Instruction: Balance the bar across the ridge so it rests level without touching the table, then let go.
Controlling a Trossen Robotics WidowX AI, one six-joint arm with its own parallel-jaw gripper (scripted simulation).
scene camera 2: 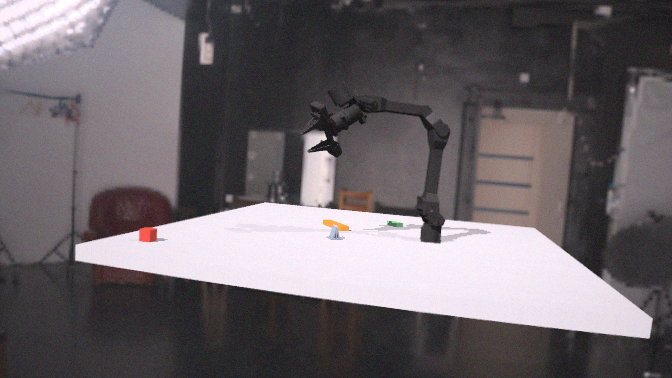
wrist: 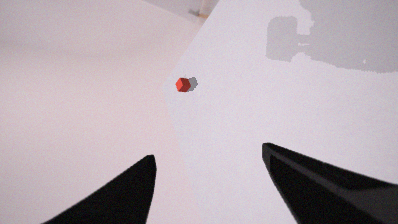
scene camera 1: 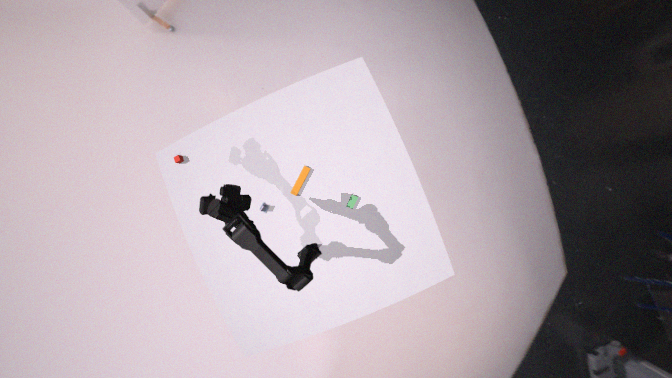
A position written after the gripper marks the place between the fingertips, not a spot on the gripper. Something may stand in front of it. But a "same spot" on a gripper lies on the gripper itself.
gripper: scene camera 2; wrist; scene camera 1 218,194
same spot on gripper: (wrist: 303,182) = (scene camera 2: 316,145)
